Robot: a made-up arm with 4 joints.
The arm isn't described. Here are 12 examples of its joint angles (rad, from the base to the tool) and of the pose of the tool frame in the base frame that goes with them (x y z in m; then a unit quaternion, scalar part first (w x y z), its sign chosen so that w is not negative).
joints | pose
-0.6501 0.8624 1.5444 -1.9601 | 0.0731 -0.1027 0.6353 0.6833 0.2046 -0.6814 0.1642
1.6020 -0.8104 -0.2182 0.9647 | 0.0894 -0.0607 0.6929 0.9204 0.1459 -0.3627 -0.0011
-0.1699 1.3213 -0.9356 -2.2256 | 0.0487 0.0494 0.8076 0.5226 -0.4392 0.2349 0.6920
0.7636 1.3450 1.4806 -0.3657 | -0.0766 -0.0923 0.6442 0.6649 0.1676 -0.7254 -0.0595
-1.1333 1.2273 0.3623 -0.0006 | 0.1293 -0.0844 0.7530 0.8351 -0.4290 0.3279 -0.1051
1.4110 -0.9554 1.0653 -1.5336 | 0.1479 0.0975 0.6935 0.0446 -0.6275 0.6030 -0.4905
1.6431 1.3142 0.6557 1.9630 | -0.1586 -0.0200 0.4964 0.5043 0.6763 -0.0886 -0.5296
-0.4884 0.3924 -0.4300 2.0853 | 0.0597 -0.0648 0.7193 0.2607 -0.3871 0.4006 -0.7885
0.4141 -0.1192 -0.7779 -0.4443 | 0.0534 -0.1273 0.6970 0.8892 -0.3044 -0.3207 0.1177
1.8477 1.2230 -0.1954 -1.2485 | -0.2084 -0.0402 0.5023 0.3123 -0.5482 -0.7265 -0.2723
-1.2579 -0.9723 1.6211 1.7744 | -0.0909 0.0797 0.5349 0.3191 -0.5086 -0.7917 -0.1125
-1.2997 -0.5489 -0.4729 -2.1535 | 0.0379 -0.0535 0.4668 0.6927 0.5523 -0.2317 0.4018
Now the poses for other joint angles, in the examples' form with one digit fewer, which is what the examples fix.
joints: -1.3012 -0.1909 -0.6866 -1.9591
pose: 0.090 -0.080 0.505 0.702 0.413 -0.004 0.580
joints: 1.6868 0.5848 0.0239 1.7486
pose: -0.120 -0.086 0.550 0.612 0.505 -0.146 -0.590
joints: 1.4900 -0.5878 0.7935 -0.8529
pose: 0.147 0.007 0.700 0.309 0.413 -0.675 0.528
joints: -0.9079 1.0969 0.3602 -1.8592
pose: 0.143 -0.080 0.729 0.803 -0.038 -0.140 0.578
